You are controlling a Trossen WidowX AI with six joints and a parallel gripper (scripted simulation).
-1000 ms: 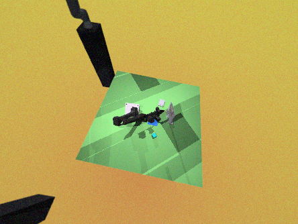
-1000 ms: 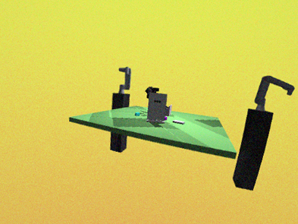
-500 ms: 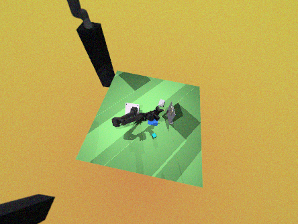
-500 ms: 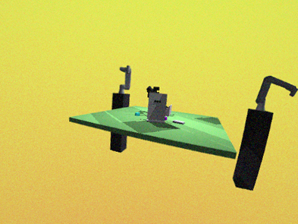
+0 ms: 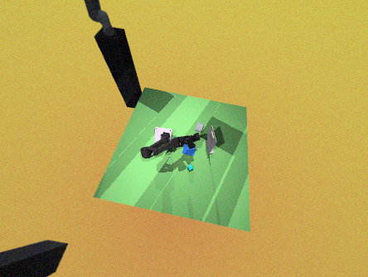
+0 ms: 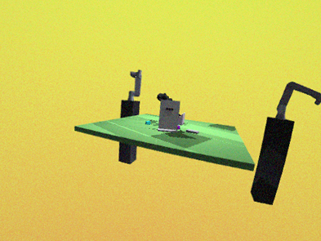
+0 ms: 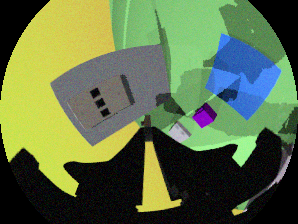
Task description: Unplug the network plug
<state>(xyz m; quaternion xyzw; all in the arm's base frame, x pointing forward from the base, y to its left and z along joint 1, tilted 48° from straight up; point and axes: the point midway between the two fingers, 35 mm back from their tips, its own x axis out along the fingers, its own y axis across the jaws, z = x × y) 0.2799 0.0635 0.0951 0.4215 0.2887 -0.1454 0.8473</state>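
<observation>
Right now my gripper tip is 30 mm past the purple cube, 60 mm to the right of it and 140 mm above it. From my gripper tip the other things lie so: grey upright panel: 120 mm ahead, 10 mm to the left, 40 mm below; grey square patch: 10 mm ahead, 220 mm to the left, 150 mm below; cyan cube: 30 mm behind, 240 mm to the right, 140 mm below.
</observation>
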